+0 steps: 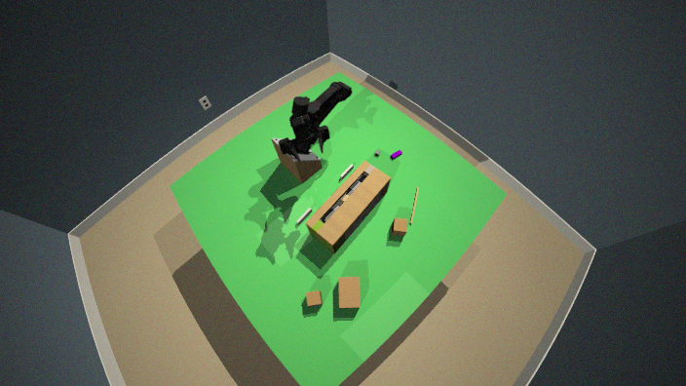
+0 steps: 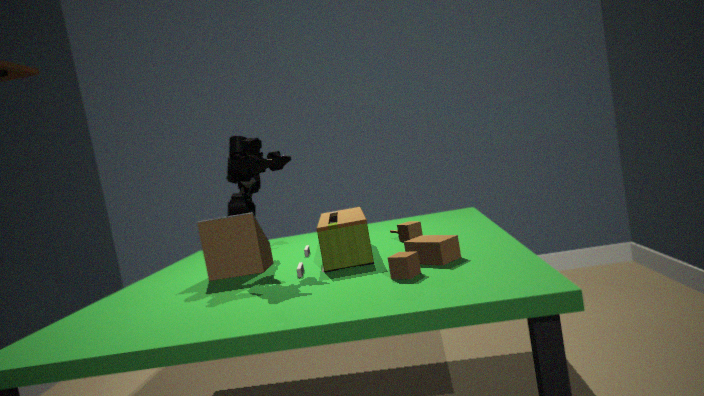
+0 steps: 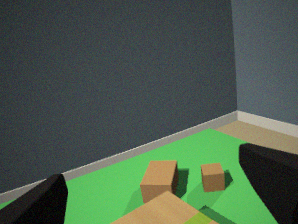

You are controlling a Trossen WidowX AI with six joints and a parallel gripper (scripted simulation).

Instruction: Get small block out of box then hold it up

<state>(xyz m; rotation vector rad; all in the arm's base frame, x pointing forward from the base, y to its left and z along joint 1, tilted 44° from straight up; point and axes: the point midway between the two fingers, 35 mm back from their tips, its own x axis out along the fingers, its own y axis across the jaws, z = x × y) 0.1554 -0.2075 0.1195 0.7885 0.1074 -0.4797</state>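
The box is 110 mm ahead of my gripper tip, 40 mm to the left of it and 280 mm below it. Round my gripper tip: grey piece (40 mm ahead, 380 mm to the left, 330 mm below); then thin wooden rod (350 mm ahead, 260 mm to the left, 340 mm below); then block (120 mm ahead, 40 mm to the left, 250 mm below).
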